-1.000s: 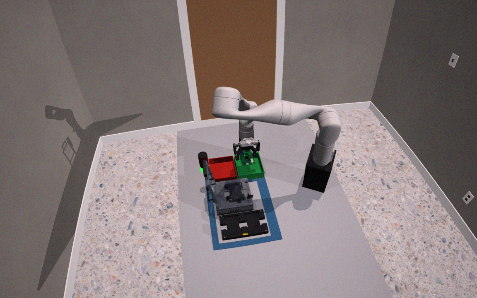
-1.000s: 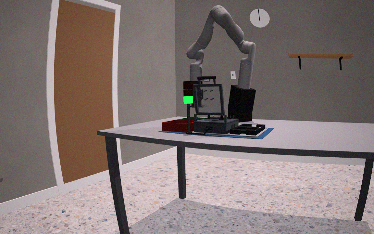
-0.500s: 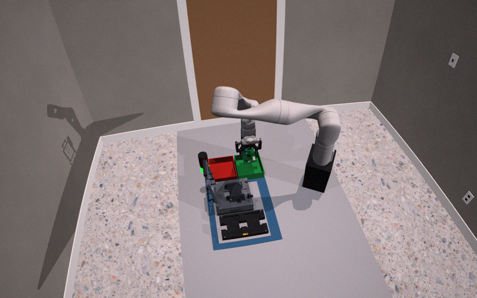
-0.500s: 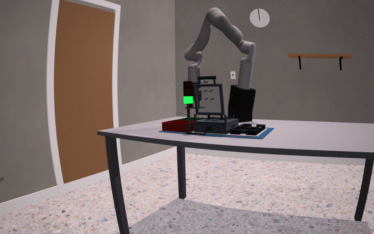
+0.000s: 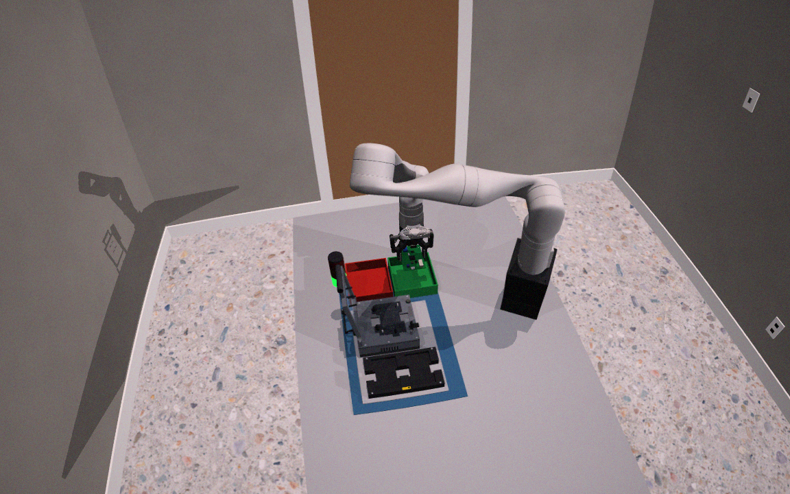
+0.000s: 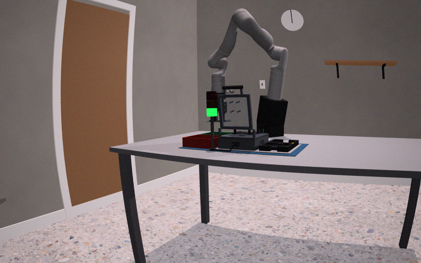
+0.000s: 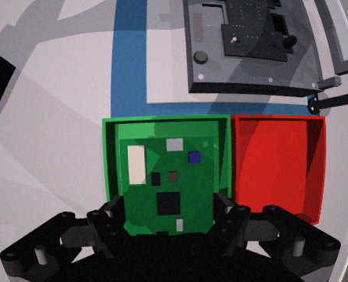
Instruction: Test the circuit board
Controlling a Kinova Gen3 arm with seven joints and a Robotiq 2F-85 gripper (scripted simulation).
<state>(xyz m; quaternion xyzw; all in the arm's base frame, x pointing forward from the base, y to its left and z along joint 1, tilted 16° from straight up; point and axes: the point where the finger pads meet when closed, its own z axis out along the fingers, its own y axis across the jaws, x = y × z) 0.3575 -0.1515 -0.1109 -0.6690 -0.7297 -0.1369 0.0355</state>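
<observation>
Now: the green bin 10 cm below my hand. Round my hand: red bin: 15 cm ahead, 10 cm below, 2 cm to the left; then latch hook: 26 cm to the left, 3 cm below, 2 cm ahead; then green circuit board: 1 cm below.
</observation>
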